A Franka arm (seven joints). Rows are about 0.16 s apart.
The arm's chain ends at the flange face. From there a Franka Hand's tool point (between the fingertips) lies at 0.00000 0.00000 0.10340 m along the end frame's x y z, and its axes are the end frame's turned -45 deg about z.
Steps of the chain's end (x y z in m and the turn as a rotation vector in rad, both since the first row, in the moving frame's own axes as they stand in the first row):
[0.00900, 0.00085, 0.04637, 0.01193, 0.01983, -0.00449]
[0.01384, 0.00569, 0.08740, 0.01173, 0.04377, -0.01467]
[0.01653, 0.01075, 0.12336, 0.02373, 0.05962, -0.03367]
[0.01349, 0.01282, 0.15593, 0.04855, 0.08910, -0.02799]
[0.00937, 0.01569, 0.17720, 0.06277, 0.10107, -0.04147]
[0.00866, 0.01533, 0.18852, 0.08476, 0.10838, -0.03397]
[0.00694, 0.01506, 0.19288, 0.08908, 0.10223, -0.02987]
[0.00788, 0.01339, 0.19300, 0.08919, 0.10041, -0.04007]
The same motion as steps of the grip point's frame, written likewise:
[0.00809, 0.00754, 0.04634, -0.00559, 0.02246, -0.00449]
[0.00984, 0.01612, 0.08729, -0.02266, 0.03924, -0.01467]
[0.01022, 0.02181, 0.12315, -0.02538, 0.05894, -0.03367]
[0.01056, 0.02142, 0.15540, -0.02867, 0.09733, -0.02799]
[0.00754, 0.02026, 0.17647, -0.02708, 0.11585, -0.04147]
[0.00939, 0.01845, 0.18754, -0.01670, 0.13657, -0.03397]
[0.00822, 0.01631, 0.19193, -0.00930, 0.13528, -0.02987]
[0.00994, 0.01558, 0.19207, -0.00793, 0.13407, -0.04007]

